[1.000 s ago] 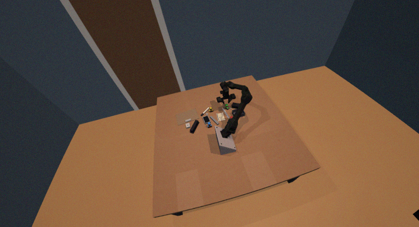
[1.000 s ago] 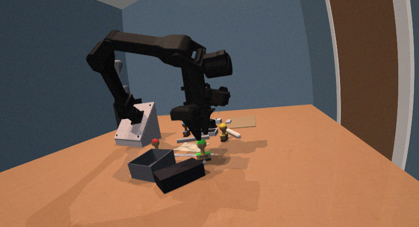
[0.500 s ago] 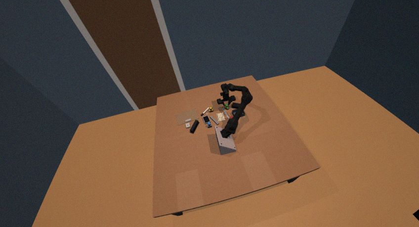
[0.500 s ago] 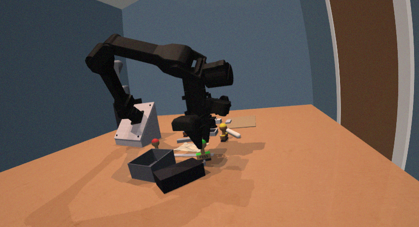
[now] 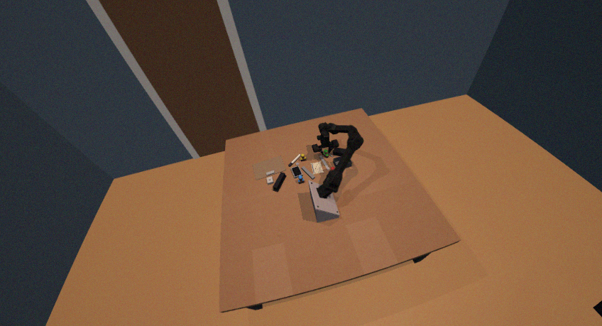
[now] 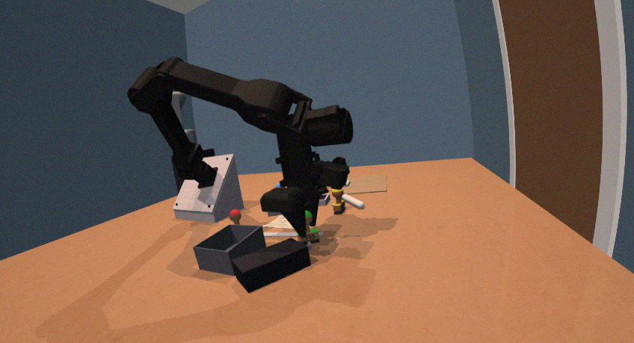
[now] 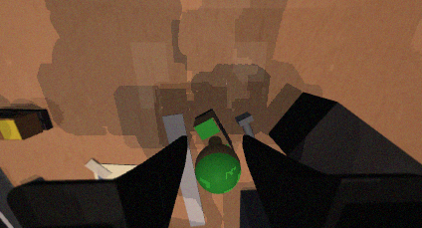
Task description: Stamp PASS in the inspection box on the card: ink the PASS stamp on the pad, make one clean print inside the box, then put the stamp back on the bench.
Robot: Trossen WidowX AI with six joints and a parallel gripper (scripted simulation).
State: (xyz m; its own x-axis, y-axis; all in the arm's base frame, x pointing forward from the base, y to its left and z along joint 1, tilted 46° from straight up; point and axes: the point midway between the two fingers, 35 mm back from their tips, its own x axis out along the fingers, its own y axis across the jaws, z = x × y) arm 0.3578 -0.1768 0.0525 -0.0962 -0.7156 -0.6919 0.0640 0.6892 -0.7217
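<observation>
Right now my gripper tip is right at the green-knobbed PASS stamp. Also, from my gripper tip: black block 20 mm behind, 110 mm to the right, 10 mm below; then grey ruler 60 mm behind, 30 mm to the left, 20 mm below; then cream card 90 mm behind, 100 mm to the left, 30 mm below.
</observation>
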